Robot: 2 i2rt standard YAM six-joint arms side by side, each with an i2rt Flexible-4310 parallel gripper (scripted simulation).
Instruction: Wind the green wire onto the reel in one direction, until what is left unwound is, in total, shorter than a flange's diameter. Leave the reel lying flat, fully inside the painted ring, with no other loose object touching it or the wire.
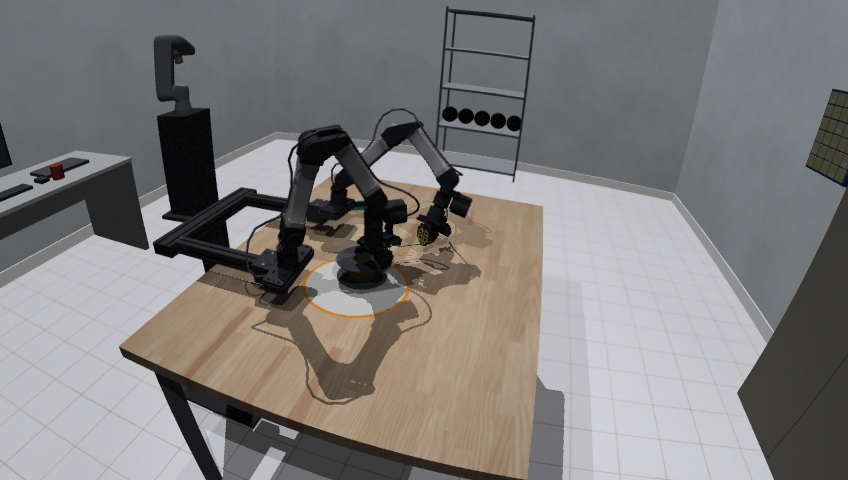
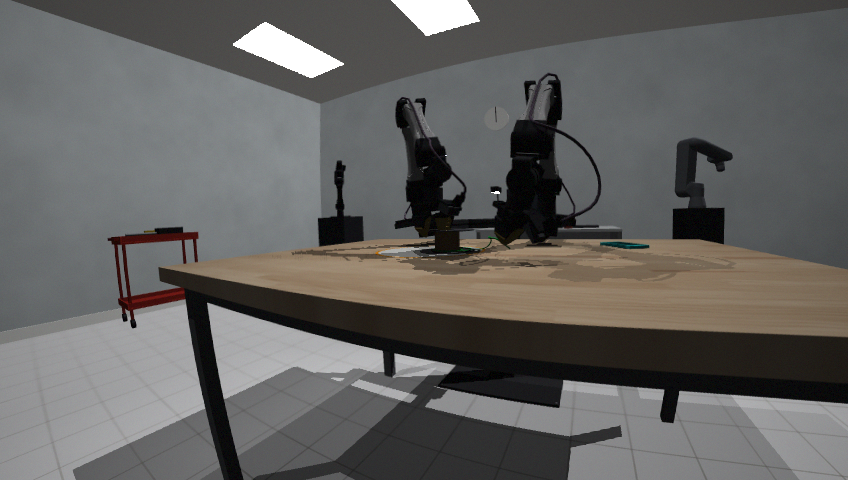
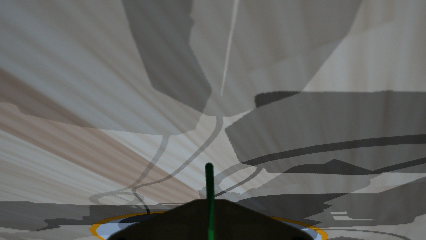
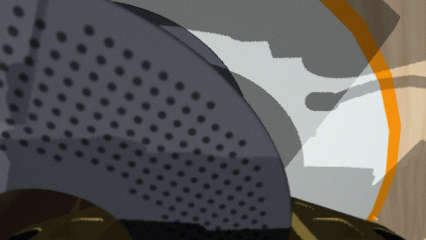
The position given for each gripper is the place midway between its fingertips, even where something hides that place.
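A dark reel (image 1: 347,258) (image 4: 110,110) is visible. The left gripper (image 2: 503,244) (image 1: 422,245) (image 3: 210,209) is visible, as is the right gripper (image 2: 433,237) (image 1: 374,269) (image 4: 208,205).
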